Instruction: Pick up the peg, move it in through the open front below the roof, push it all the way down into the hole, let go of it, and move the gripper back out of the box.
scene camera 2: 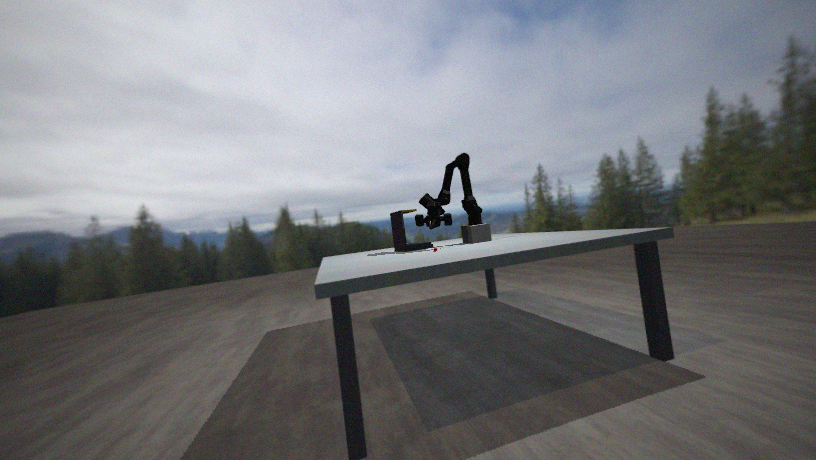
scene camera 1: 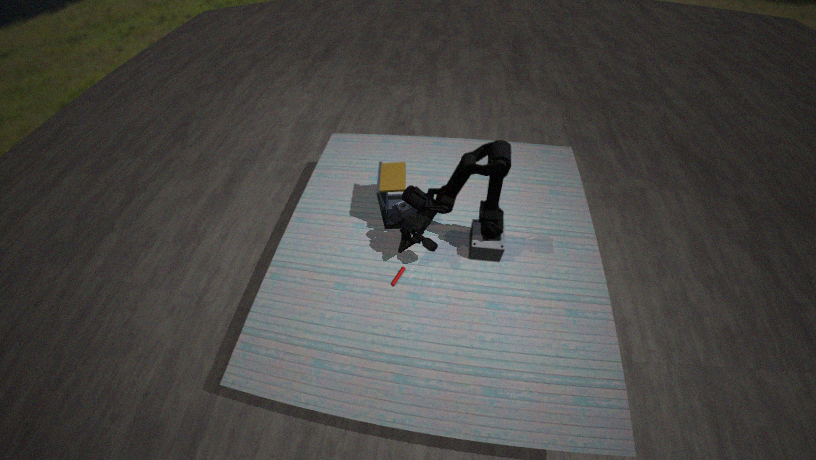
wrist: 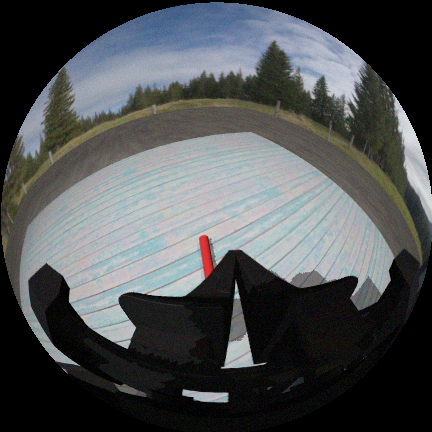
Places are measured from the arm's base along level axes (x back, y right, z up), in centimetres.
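Pixels of known places: gripper, between the fingertips: (scene camera 2: 430, 228) (scene camera 1: 399, 252) (wrist: 234, 255); arm's base, origin of its link: (scene camera 2: 475, 224) (scene camera 1: 491, 232).
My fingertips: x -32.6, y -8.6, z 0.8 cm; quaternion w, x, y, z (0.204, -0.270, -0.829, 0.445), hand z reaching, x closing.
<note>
Ahead of a thing's pixels: the offset from my fingertips to its top centre. "pt": to the spot under its first point. Level surfaces: height alone.
The red peg {dy -4.5, dx -0.9, dz -9.2 cm} (scene camera 1: 398, 276) (scene camera 2: 435, 249) (wrist: 205, 252) lies flat on the table, apart from the fingers. My gripper (scene camera 1: 400, 250) (scene camera 2: 432, 227) (wrist: 234, 255) is shut with nothing between its fingertips, which meet. It hangs above the table; in the wrist view the peg shows beyond and left of the fingertips, its near end hidden behind a finger. The box, with its yellow roof {pt dy +24.7, dx -2.8, dz +11.8 cm} (scene camera 1: 392, 176) (scene camera 2: 408, 211) and dark back wall (scene camera 2: 398, 231), stands on the table. The arm covers part of the box's lower part in scene camera 1. The hole cannot be made out.
The arm's grey base block (scene camera 1: 485, 250) (scene camera 2: 476, 233) stands on the table {dz -10.6 cm} (scene camera 1: 434, 354) (scene camera 2: 485, 255) to the right of the box and peg. The box's low dark base {pt dy +17.2, dx -0.1, dz -8.8 cm} (scene camera 2: 418, 246) reaches out from under the roof toward the peg's side. Shadows lie around the box and gripper.
</note>
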